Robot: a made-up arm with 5 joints.
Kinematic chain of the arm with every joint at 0, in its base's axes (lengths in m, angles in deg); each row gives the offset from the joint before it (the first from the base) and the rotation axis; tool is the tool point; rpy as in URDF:
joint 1: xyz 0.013 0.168 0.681 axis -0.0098 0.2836 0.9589
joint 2: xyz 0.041 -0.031 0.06 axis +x
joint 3: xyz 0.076 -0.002 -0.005 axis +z
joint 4: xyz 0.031 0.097 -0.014 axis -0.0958 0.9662 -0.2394
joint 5: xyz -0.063 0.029 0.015 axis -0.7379 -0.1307 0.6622
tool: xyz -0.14 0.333 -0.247 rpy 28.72 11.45 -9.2
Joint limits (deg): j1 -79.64..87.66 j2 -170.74..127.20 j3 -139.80..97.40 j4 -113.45..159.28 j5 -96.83..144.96
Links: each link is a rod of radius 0.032 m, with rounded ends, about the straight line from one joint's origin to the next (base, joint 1, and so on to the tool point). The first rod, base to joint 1, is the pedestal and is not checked.
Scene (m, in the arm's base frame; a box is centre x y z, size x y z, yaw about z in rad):
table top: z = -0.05
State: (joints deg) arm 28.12 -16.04 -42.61 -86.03 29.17
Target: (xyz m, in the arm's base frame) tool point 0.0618 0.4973 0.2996
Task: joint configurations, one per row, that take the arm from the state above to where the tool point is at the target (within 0.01 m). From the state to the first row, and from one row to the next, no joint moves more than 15 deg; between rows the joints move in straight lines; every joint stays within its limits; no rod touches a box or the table.
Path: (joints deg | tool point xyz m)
1: 28.35 -7.47 -35.33 -72.25 31.13 | 0.3524 0.4035 0.2685
2: 28.57 1.10 -28.06 -58.47 33.09 | 0.2081 0.4590 0.2627
3: 28.80 9.66 -20.78 -44.69 35.05 | 0.0618 0.4972 0.2996

